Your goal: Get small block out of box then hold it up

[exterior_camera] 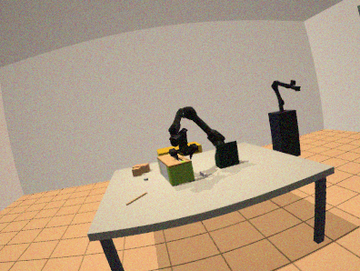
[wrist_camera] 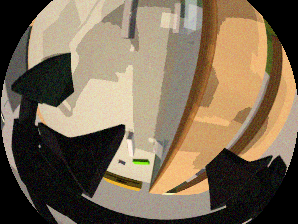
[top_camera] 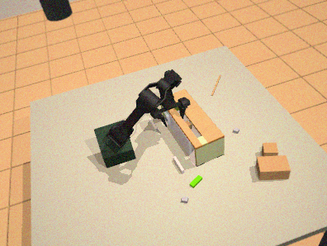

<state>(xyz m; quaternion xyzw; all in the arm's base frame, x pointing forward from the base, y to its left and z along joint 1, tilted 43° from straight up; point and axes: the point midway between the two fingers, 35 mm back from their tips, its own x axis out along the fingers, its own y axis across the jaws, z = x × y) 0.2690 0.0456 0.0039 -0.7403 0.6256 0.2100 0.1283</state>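
Right now the box is 40 mm ahead of my gripper tip, 10 mm to the right of it and 40 mm below it. Also, from my gripper tip: green flat piece (10 mm ahead, 290 mm to the right, 90 mm below); block (60 mm ahead, 30 mm to the right, 10 mm below); wooden stick (320 mm ahead, 310 mm to the left, 90 mm below).
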